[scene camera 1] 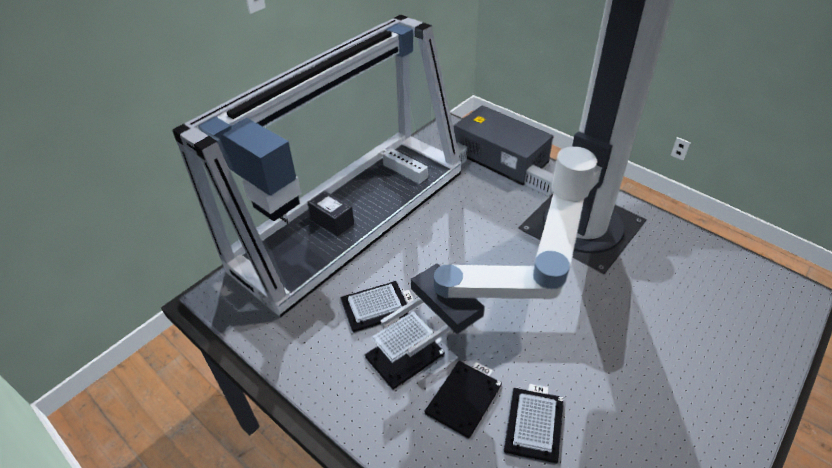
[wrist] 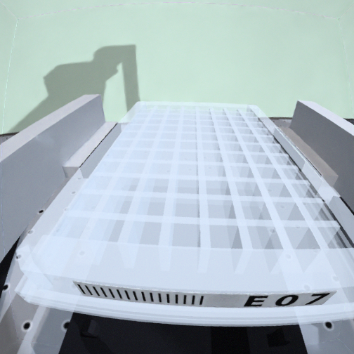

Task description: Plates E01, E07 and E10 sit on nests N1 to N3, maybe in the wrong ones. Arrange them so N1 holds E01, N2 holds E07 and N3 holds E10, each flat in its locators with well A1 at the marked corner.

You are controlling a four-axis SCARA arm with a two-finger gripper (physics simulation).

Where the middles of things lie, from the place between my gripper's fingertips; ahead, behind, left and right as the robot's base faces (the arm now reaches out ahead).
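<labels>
Positions relative to my hand: nest N2 [scene camera 1: 406, 366], 20 mm behind, that is 2 cm behind, 1 cm to the left of and 9 cm below my hand; black out nest [scene camera 1: 464, 396], 2 cm behind, 20 cm to the left of and 9 cm below my hand. Going by their middles, the nest N2 is the nearest to my hand of the things named here.
</labels>
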